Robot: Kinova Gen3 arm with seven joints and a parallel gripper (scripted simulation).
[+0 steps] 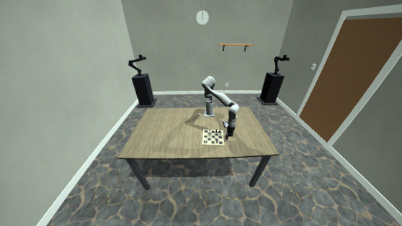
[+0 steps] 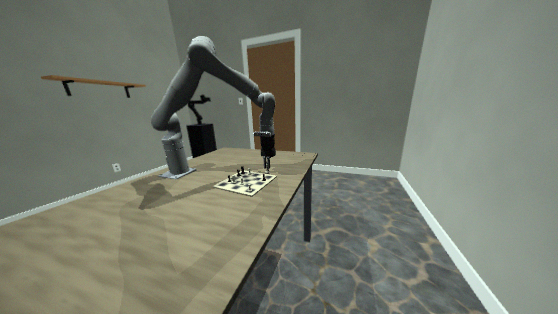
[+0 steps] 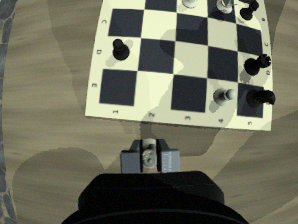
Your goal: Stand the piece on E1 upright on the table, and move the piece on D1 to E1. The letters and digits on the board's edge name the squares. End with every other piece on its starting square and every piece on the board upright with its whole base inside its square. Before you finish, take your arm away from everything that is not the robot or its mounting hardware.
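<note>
My gripper is now 20 mm above the white piece. The rest, counted from my hand: chessboard: 60 mm behind, 130 mm to the right, 40 mm below.
</note>
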